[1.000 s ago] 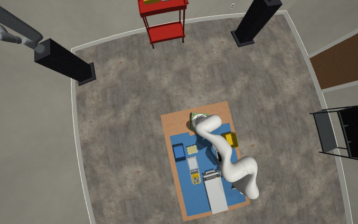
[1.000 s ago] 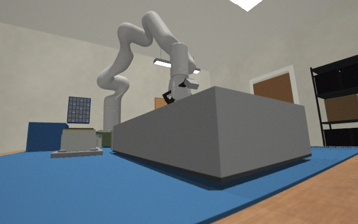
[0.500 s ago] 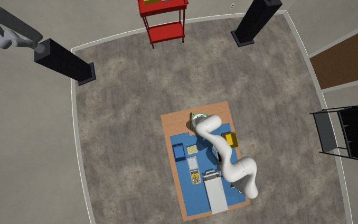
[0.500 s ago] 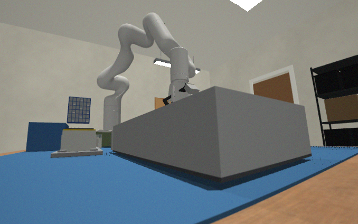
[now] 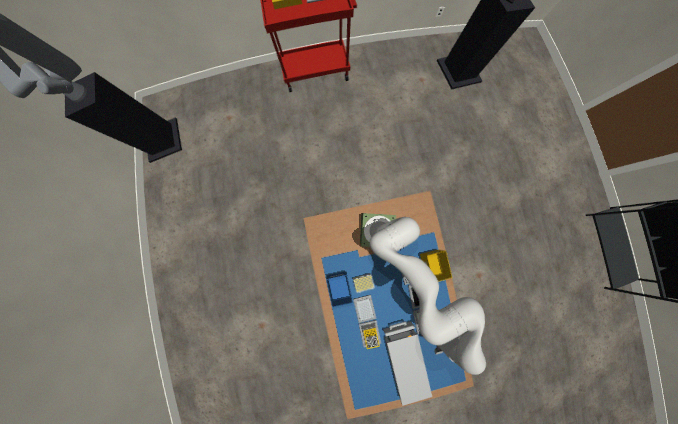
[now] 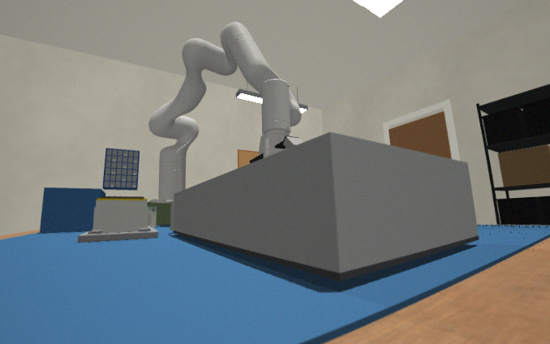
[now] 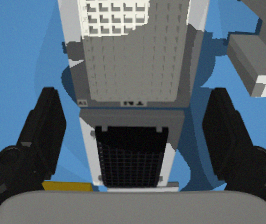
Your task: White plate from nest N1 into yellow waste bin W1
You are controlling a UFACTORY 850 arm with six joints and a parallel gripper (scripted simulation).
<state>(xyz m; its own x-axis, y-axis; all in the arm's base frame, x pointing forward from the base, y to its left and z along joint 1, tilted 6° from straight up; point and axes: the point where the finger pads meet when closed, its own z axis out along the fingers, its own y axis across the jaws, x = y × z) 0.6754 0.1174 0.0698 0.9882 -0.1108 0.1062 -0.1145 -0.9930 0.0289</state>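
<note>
My gripper is now 90 mm above the white plate. The rest, counted from my hand: blue bin (410 mm behind, 470 mm to the right, 70 mm below); yellow waste bin W1 (340 mm behind, 180 mm to the left, 70 mm below); black plate (180 mm behind, 20 mm to the left, 90 mm below).
</note>
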